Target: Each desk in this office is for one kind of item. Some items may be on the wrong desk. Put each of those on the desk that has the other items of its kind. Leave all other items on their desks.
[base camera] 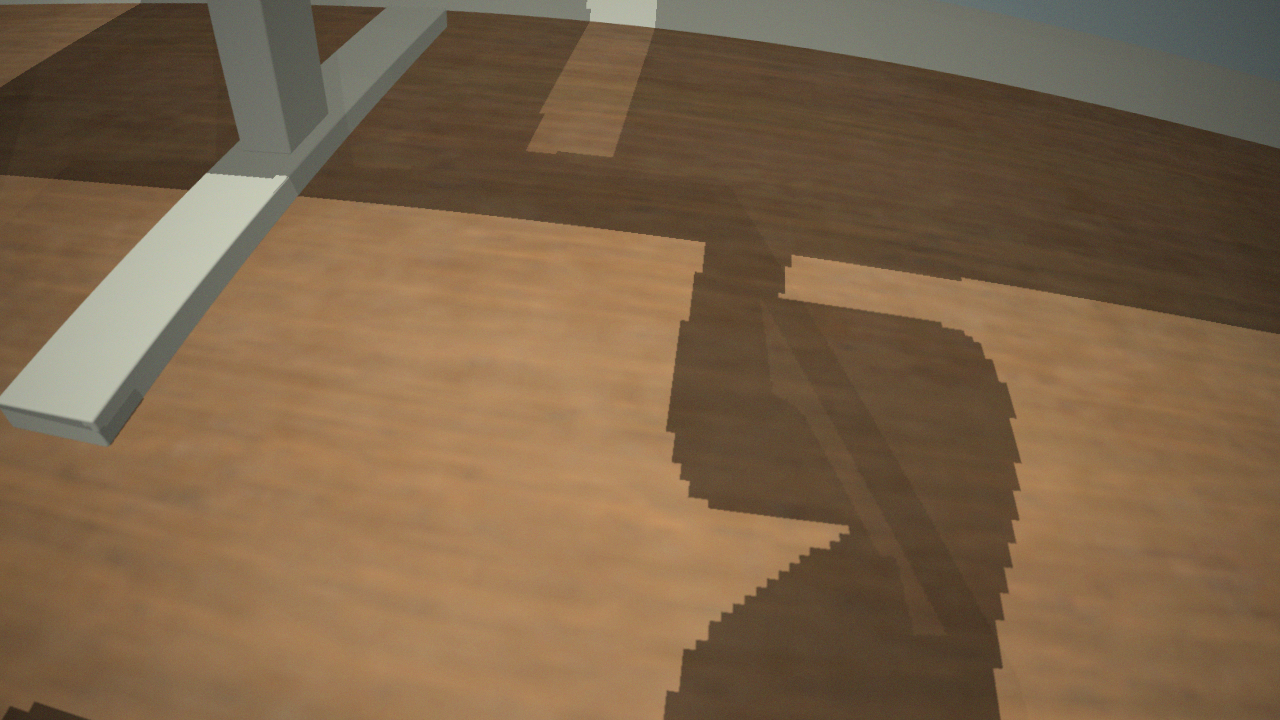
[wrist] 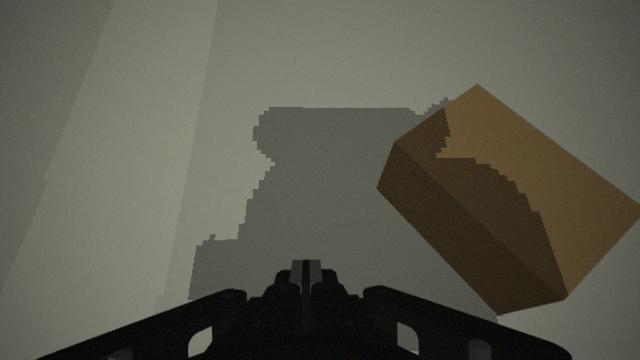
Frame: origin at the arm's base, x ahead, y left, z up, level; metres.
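Where they show: gripper, fingertip midpoint: (wrist: pixel 306 279).
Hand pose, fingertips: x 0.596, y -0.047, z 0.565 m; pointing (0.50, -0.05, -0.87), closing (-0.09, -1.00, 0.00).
Things, the pixels of their top centre, and the offset from my fingertips. "spot": a spot on its surface instead. Level surfaces: height alone.
- brown-orange box-shaped block at its top centre: (wrist: pixel 512 173) dy -0.096, dx +0.028, dz +0.039 m
- pale grey desk top at its surface level: dz -0.011 m
- foot at a spot on its surface: (base camera: pixel 134 295) spot: dy +0.381, dx -0.121, dz -0.936 m
- wood floor at its surface level: dz -0.961 m
In the wrist view a brown-orange box-shaped block (wrist: pixel 540 175) lies on a pale grey desk top (wrist: pixel 320 55), right of the gripper and turned at an angle. Part of its top is in shadow. My gripper (wrist: pixel 306 279) is shut and empty, with its fingertips together at the bottom middle, to the left of the block and apart from it in the view. The gripper's height above the desk top is hard to tell. In the base camera view a desk's white leg and foot (base camera: pixel 134 295) show at the left; its top and any items on it are out of view.
The base camera view shows a wood floor (base camera: pixel 402 402) with a large shadow of the arm on it. A pale wall (base camera: pixel 850 35) runs along the back. The desk foot reaches forward at the left. Shadow also covers part of the desk top in the wrist view.
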